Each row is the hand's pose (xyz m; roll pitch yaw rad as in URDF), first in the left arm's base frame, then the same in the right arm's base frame.
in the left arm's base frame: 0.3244 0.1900 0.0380 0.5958 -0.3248 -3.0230
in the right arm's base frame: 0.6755 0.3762 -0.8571 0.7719 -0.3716 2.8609
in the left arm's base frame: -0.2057 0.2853 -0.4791 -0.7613 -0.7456 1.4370
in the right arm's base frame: 0.1630 0.5659 -1.3658 -0.7507 -0.5738 1.0914
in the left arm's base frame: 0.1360 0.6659 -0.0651 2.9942 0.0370 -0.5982
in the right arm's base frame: 0.6441 0.8669 -1.0328 2.8366 -0.0321 -0.9376
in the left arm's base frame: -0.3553 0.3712 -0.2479 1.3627 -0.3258 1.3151
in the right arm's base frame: 0.0699 0.7301 -1.1478 1.3506 -0.1542 0.9790
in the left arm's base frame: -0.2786 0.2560 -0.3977 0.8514 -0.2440 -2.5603
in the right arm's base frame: 0.0918 0.5751 -1.2784 0.9835 -0.3611 -2.9388
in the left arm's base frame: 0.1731 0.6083 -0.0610 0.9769 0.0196 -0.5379
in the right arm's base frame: 0.6606 0.8015 -1.0202 0.8154 -0.0397 -0.8753
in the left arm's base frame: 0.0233 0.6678 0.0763 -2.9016 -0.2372 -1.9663
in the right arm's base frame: 0.5507 0.9273 -0.8902 -2.8629 -0.4052 -2.3176
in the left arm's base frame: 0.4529 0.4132 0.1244 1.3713 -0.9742 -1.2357
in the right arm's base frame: 0.8766 0.5537 -0.8136 1.1760 -1.1162 -1.4052
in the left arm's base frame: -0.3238 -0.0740 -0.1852 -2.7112 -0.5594 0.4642
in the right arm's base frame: -0.0399 0.3146 -1.0121 -2.8631 -0.4501 0.1988
